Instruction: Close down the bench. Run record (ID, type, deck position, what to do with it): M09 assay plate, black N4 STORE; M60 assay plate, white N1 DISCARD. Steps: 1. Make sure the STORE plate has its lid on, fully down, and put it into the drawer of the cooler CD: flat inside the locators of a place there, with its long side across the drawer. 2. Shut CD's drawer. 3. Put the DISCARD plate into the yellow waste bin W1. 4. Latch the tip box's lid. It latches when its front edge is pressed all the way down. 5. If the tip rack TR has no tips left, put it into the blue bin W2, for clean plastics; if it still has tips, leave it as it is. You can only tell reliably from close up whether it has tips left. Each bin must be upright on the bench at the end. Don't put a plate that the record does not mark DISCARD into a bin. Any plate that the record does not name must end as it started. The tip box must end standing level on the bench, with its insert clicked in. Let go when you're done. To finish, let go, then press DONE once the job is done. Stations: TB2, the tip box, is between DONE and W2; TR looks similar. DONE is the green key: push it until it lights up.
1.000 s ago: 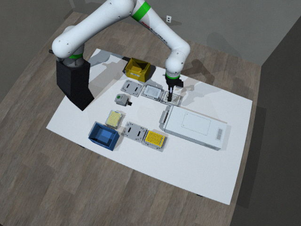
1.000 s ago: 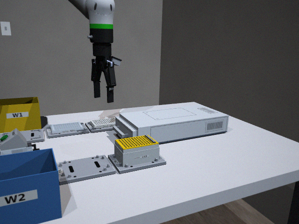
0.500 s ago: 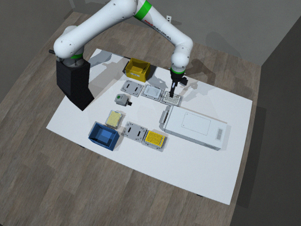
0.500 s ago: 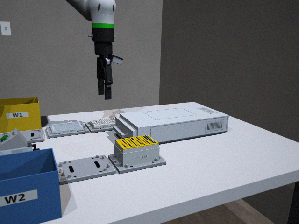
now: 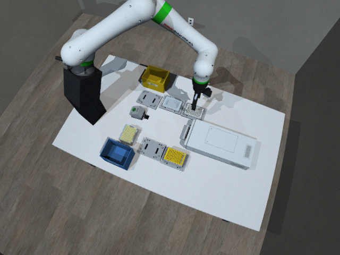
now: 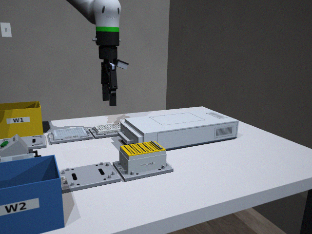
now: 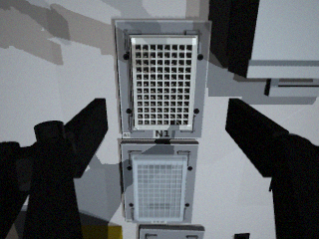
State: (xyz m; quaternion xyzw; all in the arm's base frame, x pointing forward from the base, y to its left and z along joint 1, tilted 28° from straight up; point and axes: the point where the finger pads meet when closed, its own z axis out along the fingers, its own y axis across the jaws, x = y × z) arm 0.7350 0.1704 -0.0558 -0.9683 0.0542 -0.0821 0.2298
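Right now my hand is 14 cm above the white plate. The rest, counted from my hand: cooler drawer: 13 cm ahead, 20 cm to the right, 12 cm below; cooler CD: 19 cm ahead, 20 cm to the right, 12 cm below; black plate: 10 cm ahead, 19 cm to the right, 14 cm below.
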